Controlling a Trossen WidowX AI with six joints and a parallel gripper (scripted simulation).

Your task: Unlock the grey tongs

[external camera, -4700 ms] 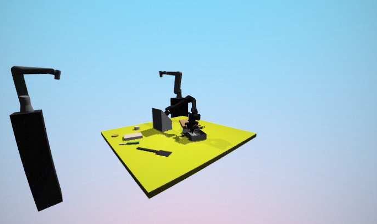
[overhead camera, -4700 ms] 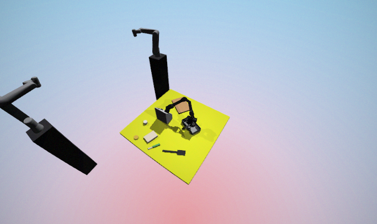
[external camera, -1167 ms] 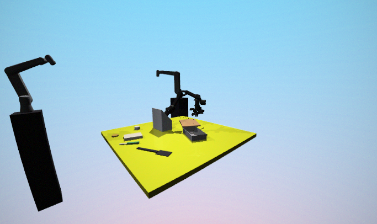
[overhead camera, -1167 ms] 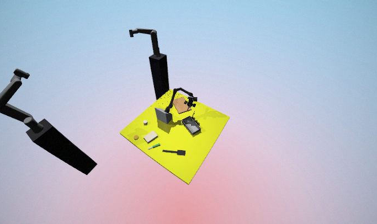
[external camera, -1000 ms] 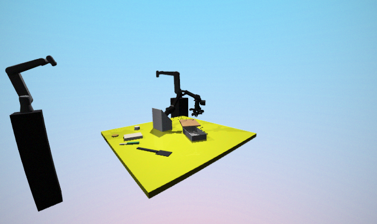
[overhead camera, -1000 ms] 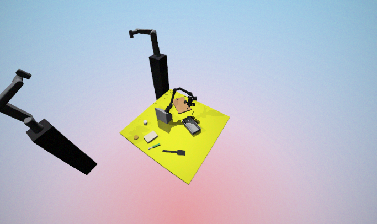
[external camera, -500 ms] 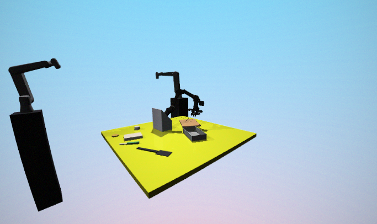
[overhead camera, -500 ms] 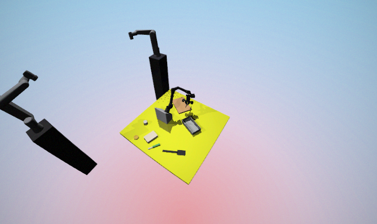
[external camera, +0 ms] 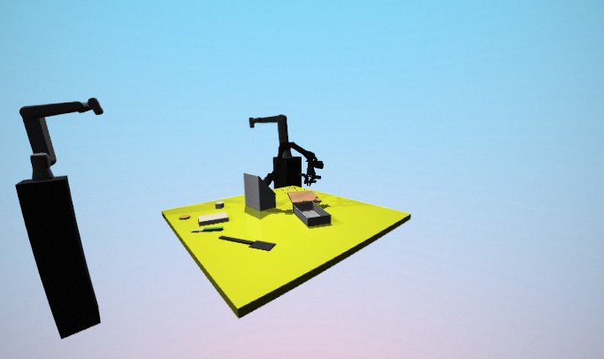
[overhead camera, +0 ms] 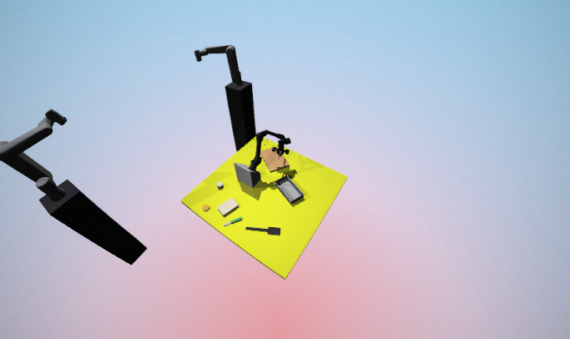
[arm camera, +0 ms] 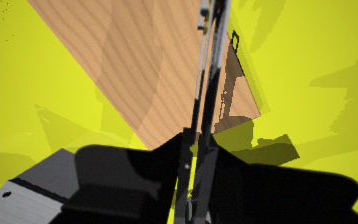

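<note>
Right now my gripper tip is 11 cm above the wooden board, 10 cm past it and 4 cm to the right of it. Also, from my gripper tip: beige slab: 77 cm to the right, 15 cm behind, 11 cm below; black spatula: 79 cm to the right, 30 cm ahead, 12 cm below; grey roasting tin: 29 cm to the right, 27 cm ahead, 9 cm below.
</note>
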